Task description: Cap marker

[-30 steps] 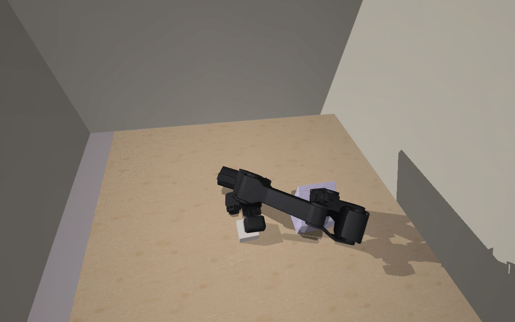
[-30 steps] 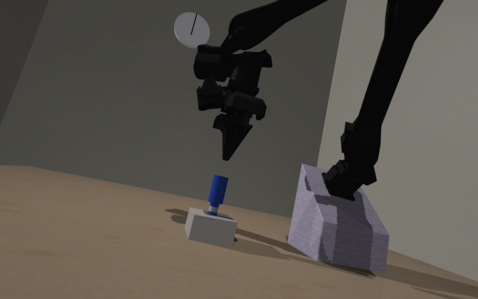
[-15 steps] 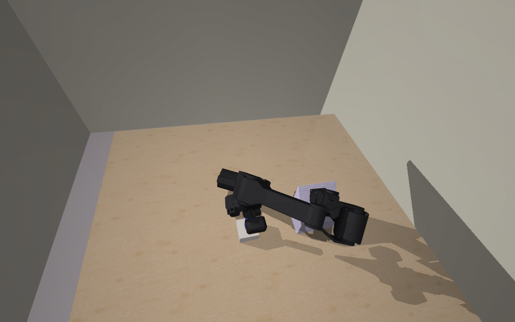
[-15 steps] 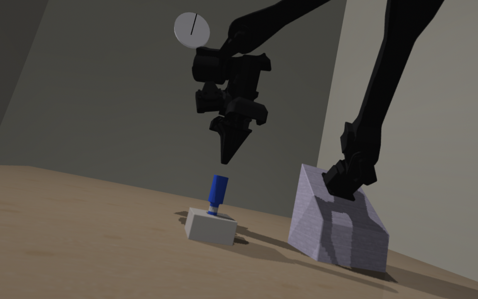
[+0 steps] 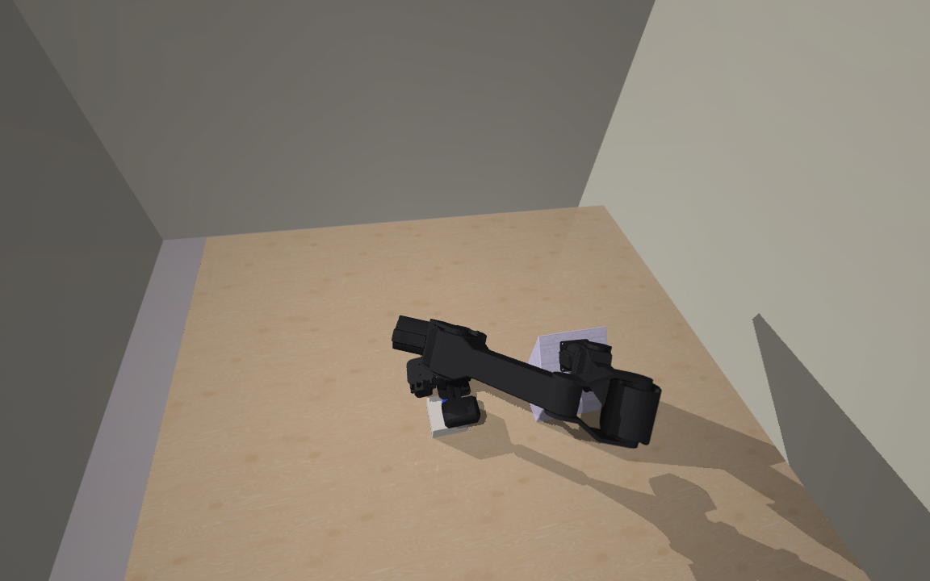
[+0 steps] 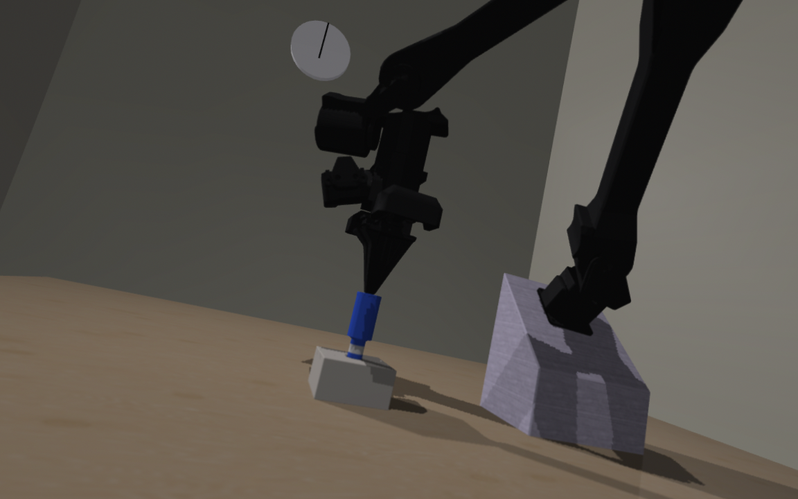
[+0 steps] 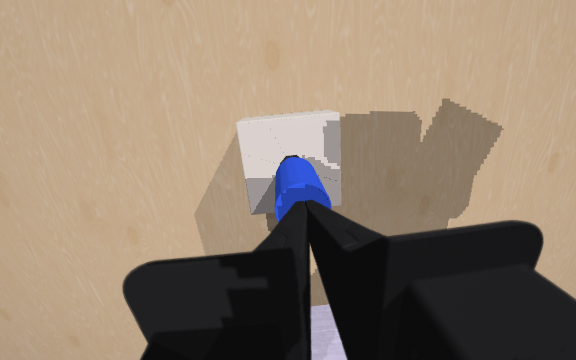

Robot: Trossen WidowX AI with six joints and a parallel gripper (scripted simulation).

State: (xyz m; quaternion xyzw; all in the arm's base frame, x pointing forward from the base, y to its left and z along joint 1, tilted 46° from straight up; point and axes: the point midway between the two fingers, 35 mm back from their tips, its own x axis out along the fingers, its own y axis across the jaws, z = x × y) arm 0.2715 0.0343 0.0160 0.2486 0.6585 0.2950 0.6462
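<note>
My gripper tip is now 3 cm above the blue cap. The rest, counted from my gripper tip: holder block 9 cm below; blue marker 3 cm below.
</note>
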